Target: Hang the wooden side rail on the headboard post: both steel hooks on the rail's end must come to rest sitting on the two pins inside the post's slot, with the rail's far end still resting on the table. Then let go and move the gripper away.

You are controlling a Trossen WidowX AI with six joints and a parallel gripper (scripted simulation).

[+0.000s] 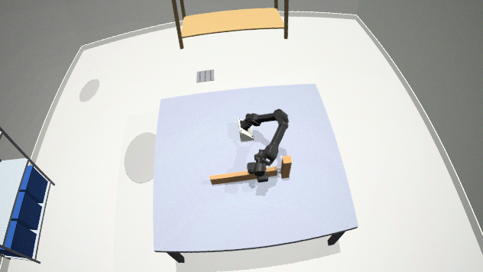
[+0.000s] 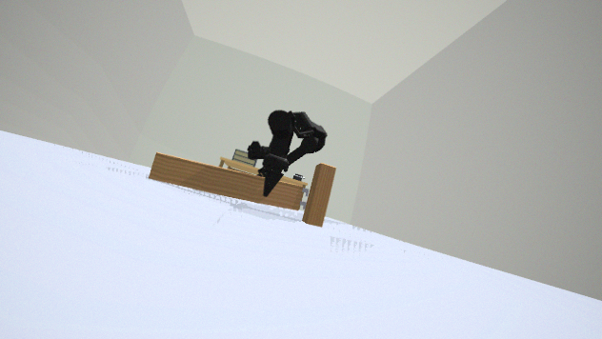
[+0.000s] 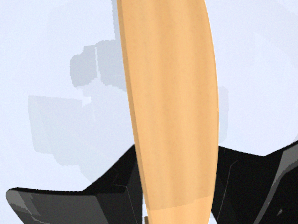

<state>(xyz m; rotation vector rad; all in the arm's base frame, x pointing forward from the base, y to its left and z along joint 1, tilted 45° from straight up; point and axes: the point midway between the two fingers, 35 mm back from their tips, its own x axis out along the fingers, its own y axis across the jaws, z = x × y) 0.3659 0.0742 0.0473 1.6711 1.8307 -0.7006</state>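
Right now my gripper tip is 150 mm to the right of the headboard post, 40 mm below it and 10 mm past it.
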